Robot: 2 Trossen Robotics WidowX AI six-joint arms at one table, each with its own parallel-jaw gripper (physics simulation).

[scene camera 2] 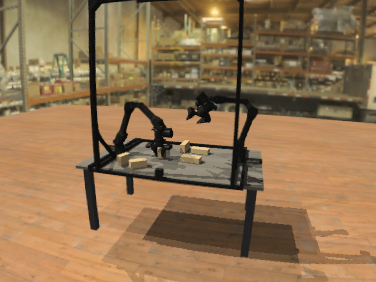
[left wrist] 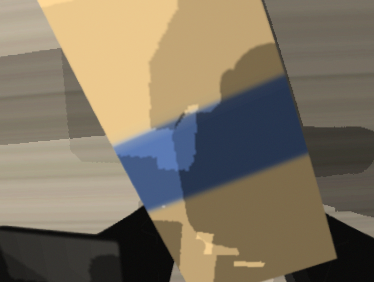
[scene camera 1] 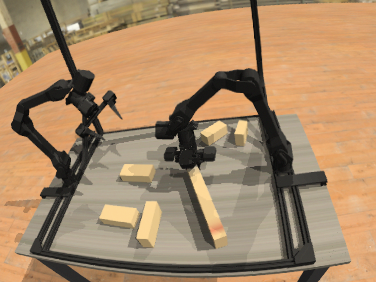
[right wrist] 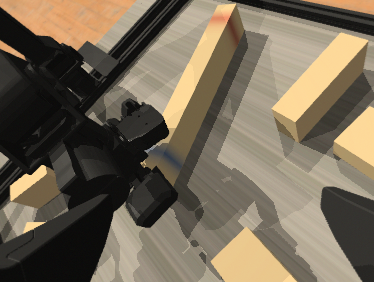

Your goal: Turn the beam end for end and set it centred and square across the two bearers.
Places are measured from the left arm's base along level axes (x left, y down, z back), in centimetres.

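Where they show: left gripper, fingertip midpoint: (scene camera 2: 159,157); right gripper, fingertip midpoint: (scene camera 2: 191,121) (scene camera 1: 113,129) (right wrist: 214,200); left arm's base, origin of the base link: (scene camera 2: 119,150) (scene camera 1: 282,166) (right wrist: 87,87); right arm's base, origin of the base link: (scene camera 2: 240,161) (scene camera 1: 70,180).
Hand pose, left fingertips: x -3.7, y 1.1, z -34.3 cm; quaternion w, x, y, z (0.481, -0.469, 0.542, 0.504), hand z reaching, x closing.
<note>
Each offset is from my left fingertips to the top centre of the thing.
The long beam @[dx +16.7, dy -5.5, dz +5.4 cm] (scene camera 1: 207,205) (left wrist: 125,60) (right wrist: 200,90) slants across the table, with a red band at its front end in scene camera 1 and a blue band at the other end. My left gripper (scene camera 1: 190,165) (scene camera 2: 161,154) (right wrist: 159,182) is shut on the beam near the blue band. I cannot tell whether the beam touches the table. My right gripper (scene camera 1: 111,128) (scene camera 2: 196,120) (right wrist: 214,200) is open and empty, high above the table. Which wooden blocks are the two bearers I cannot tell.
In scene camera 1, blocks @[dx +0.6, dy -3.0, dz -23.0 cm] (scene camera 1: 137,173) @[dx +22.1, dy -3.0, dz -25.3 cm] (scene camera 1: 119,216) @[dx +25.9, dy -5.5, dz -12.2 cm] (scene camera 1: 149,224) lie left of the beam; the latter two lie close together. Two more blocks @[dx -20.1, dy -3.9, dz +8.1 cm] (scene camera 1: 214,133) @[dx -17.1, dy -5.5, dz +20.2 cm] (scene camera 1: 241,133) lie at the back right. A black frame (scene camera 1: 175,265) edges the table.
</note>
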